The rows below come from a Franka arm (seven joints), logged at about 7 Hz.
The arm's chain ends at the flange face. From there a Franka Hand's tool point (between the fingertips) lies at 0.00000 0.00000 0.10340 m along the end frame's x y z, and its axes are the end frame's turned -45 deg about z.
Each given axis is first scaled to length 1.
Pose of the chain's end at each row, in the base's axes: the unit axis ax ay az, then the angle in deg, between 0 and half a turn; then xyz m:
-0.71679 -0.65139 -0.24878 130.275 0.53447 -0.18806 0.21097
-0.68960 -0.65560 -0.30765 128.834 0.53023 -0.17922 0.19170
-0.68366 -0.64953 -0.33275 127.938 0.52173 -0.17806 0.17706
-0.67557 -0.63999 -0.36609 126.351 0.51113 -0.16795 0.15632
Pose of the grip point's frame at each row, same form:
-0.39304 -0.83387 -0.38754 144.838 0.51344 -0.10392 0.15466
-0.36432 -0.82028 -0.44093 145.954 0.51312 -0.08974 0.14278
-0.35977 -0.80933 -0.46428 146.161 0.50675 -0.08622 0.13198
-0.35383 -0.79289 -0.49612 146.058 0.49856 -0.07310 0.11710

